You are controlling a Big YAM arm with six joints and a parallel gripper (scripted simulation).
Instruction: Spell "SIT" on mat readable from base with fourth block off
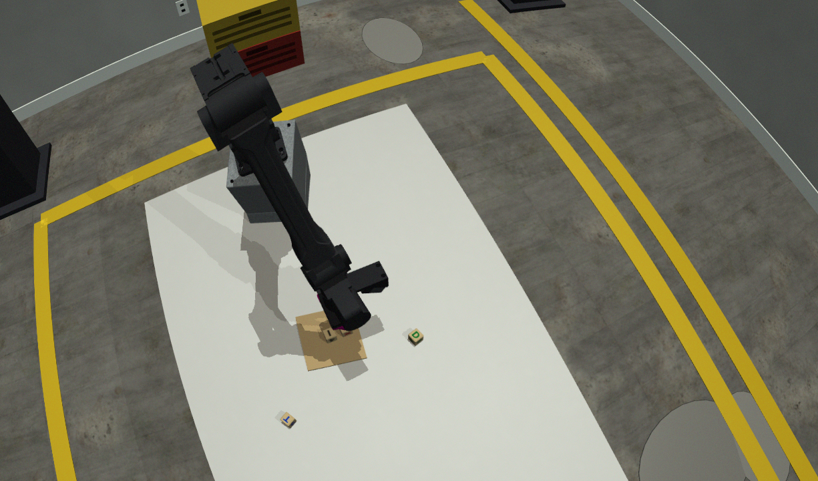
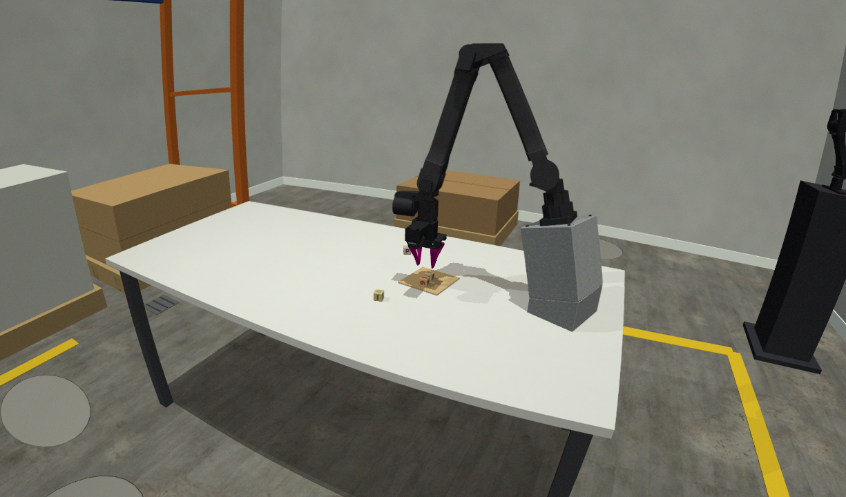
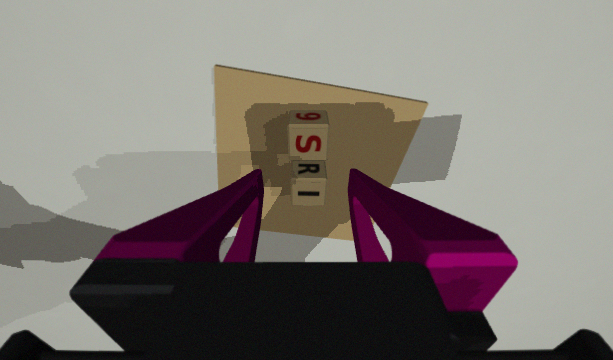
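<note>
My hand is 60 mm above the S block. From my hand the other things lie so: I block 10 mm ahead, 40 mm to the right, 60 mm below; then D block 70 mm ahead, 140 mm to the left, 60 mm below; then tan mat 40 mm to the right, 70 mm below.
</note>
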